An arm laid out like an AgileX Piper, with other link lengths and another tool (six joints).
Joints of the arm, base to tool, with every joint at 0 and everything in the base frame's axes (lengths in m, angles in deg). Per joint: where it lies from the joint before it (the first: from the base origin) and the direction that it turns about. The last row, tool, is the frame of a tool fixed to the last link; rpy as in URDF.
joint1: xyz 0 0 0.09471 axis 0 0 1
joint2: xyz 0 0 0 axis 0 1 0
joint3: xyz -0.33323 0 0.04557 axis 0 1 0
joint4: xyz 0.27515 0 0.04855 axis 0.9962 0 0.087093
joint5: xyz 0 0 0 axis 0 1 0
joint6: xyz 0.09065 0 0.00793 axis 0.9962 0 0.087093
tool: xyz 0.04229 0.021 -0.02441 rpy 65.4 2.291 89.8
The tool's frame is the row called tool.
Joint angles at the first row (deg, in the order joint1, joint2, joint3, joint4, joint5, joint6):
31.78, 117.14, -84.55, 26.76, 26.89, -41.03
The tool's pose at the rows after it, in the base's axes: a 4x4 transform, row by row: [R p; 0 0 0 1], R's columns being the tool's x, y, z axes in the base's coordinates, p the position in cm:
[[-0.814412, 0.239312, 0.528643, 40.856], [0.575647, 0.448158, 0.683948, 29.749], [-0.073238, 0.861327, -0.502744, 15.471], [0, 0, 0, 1]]
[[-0.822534, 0.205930, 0.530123, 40.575], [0.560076, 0.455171, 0.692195, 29.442], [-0.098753, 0.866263, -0.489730, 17.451], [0, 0, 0, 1]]
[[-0.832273, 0.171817, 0.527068, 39.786], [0.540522, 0.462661, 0.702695, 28.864], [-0.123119, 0.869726, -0.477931, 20.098], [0, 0, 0, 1]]
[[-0.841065, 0.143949, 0.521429, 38.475], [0.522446, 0.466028, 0.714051, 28.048], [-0.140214, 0.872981, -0.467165, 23.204], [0, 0, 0, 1]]
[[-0.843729, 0.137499, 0.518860, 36.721], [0.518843, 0.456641, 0.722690, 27.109], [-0.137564, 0.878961, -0.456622, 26.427], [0, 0, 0, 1]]
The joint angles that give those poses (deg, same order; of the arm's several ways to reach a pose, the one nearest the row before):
31.84, 116.47, -85.70, 25.42, 27.65, -40.90
31.84, 114.35, -86.29, 23.88, 29.14, -40.72
31.84, 111.15, -86.57, 22.32, 31.59, -40.54
31.84, 107.12, -86.69, 21.00, 34.88, -40.11
31.84, 102.71, -86.72, 20.09, 38.67, -38.54

